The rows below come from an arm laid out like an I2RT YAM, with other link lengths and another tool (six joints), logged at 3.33 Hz.
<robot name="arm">
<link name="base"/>
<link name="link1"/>
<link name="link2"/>
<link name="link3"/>
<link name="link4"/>
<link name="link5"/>
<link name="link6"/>
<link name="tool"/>
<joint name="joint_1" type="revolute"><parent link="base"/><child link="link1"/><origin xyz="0 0 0.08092" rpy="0 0 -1.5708"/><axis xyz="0 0 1"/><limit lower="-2.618" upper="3.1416"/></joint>
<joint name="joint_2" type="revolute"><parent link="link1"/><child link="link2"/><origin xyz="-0.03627 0.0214 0.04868" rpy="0 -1.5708 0"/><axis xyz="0 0 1"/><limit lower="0" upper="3.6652"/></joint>
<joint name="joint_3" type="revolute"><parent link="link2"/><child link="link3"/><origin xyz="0 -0.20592 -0.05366" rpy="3.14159 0 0"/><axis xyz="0 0 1"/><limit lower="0" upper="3.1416"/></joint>
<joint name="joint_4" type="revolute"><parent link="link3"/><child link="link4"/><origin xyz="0.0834 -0.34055 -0.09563" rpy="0 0 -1.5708"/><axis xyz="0 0 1"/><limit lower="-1.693" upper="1.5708"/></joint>
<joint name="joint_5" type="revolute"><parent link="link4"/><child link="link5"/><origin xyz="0.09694 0.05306 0.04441" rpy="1.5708 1.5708 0"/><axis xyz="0 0 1"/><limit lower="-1.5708" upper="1.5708"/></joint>
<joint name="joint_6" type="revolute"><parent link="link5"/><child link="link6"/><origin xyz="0 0.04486 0.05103" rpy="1.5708 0 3.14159"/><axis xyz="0 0 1"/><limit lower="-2.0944" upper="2.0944"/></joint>
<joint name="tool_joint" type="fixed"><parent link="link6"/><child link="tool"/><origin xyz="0.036 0.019 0.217" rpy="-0.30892 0 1.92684"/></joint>
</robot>
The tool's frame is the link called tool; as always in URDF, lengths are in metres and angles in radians.
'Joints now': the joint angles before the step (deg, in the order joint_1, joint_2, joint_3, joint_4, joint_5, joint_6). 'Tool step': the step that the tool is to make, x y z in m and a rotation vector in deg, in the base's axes. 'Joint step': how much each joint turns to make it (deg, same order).
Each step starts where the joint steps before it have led.
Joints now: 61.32 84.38 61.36 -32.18 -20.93 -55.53
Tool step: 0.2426 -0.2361 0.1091 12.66 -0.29 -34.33
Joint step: -41.99 -25.50 -10.77 -6.39 -11.96 0.05
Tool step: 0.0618 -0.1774 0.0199 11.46 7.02 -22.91
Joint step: -26.40 -2.64 -0.20 -3.65 -11.18 7.23
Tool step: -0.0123 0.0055 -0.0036 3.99 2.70 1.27
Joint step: -1.58 0.53 0.00 -2.53 -4.57 0.22
